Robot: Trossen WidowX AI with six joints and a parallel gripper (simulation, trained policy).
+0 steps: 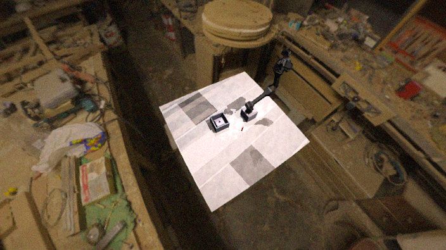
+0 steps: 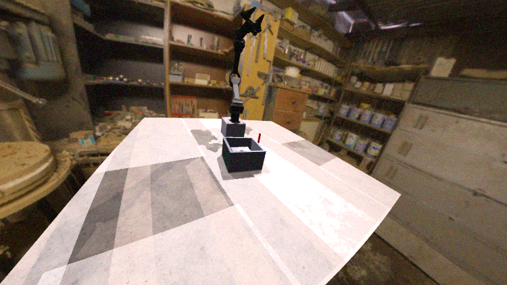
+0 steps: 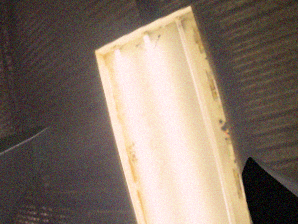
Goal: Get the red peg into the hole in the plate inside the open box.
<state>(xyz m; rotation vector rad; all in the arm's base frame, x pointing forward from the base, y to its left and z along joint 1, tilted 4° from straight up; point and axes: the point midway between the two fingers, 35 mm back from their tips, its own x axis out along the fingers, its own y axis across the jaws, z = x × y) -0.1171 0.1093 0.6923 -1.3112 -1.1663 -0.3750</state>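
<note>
Right now the red peg is 230 mm ahead of my gripper tip and 800 mm below it. Round my gripper tip: dark box (380 mm ahead, 210 mm to the right, 810 mm below).
</note>
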